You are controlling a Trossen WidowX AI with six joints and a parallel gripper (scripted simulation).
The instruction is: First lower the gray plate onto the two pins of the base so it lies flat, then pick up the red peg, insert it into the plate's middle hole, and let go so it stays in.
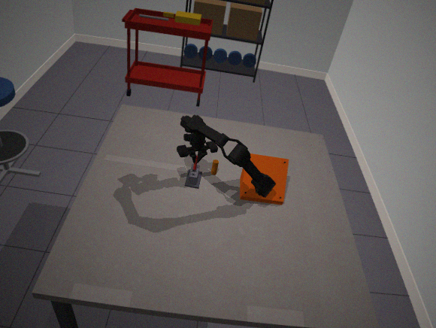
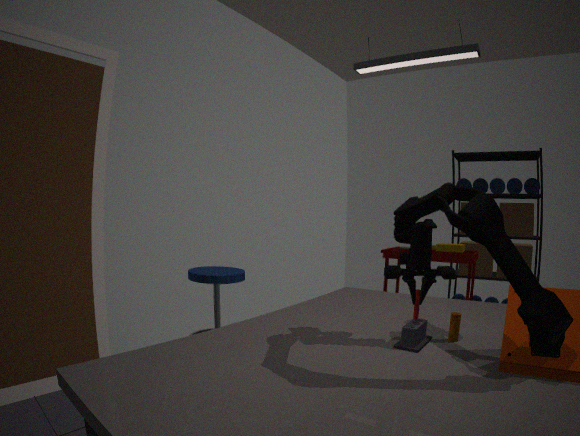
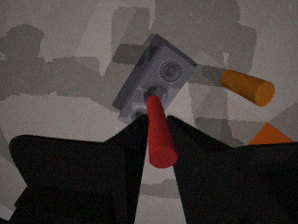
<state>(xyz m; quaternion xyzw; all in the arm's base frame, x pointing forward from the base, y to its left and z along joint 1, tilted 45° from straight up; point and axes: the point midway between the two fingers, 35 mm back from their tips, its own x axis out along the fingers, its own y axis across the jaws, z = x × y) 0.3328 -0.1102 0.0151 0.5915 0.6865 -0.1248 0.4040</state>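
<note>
Now: gripper tip right at the red peg. Also, from my gripper tip: gray base: 10 cm below; orange cylinder: 10 cm behind, 7 cm to the right, 7 cm below; gray plate: 7 cm below.
</note>
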